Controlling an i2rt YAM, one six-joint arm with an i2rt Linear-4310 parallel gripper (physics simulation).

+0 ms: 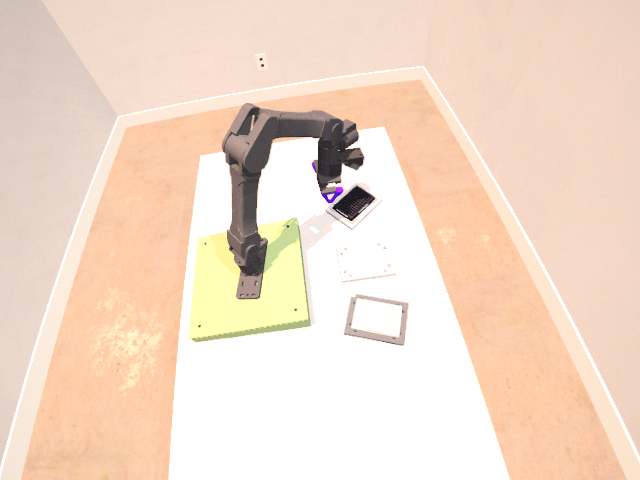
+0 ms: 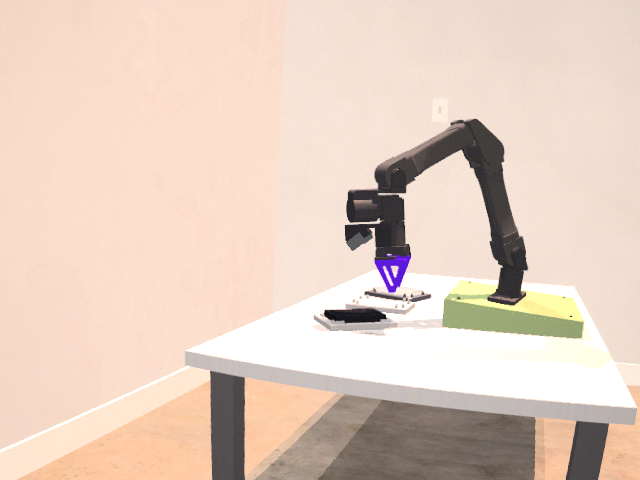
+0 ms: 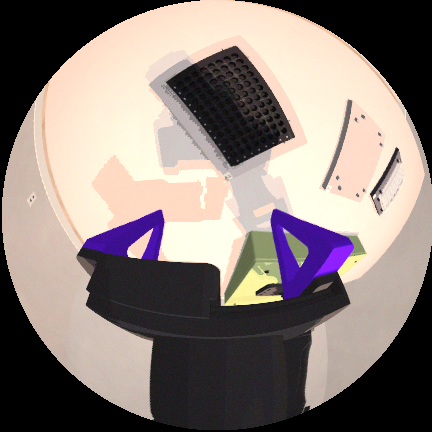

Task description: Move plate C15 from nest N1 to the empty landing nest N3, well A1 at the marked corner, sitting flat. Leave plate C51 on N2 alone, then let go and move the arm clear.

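Observation:
A black well plate [image 1: 354,202] [image 2: 355,315] [image 3: 230,105] sits on a light nest [image 1: 352,224] [image 2: 356,326] [image 3: 187,120], turned at an angle. A white plate [image 1: 377,317] [image 2: 382,292] [image 3: 392,184] sits on a dark grey nest [image 1: 349,322]. Between them lies an empty white nest [image 1: 366,263] [image 2: 379,305] [image 3: 357,150] with small corner posts. Plate and nest labels are not readable. My gripper [image 1: 323,184] [image 2: 392,289] [image 3: 217,214] points down with purple fingers wide open and empty, above the table, beside the black plate on the arm-base side.
The arm stands on a thick yellow-green base block [image 1: 279,304] [image 2: 511,325] [image 3: 252,250] beside the nests. All stand on a white table [image 1: 310,403] [image 2: 465,372]. Walls rise beyond the table. The arm casts shadows over the black plate and its nest.

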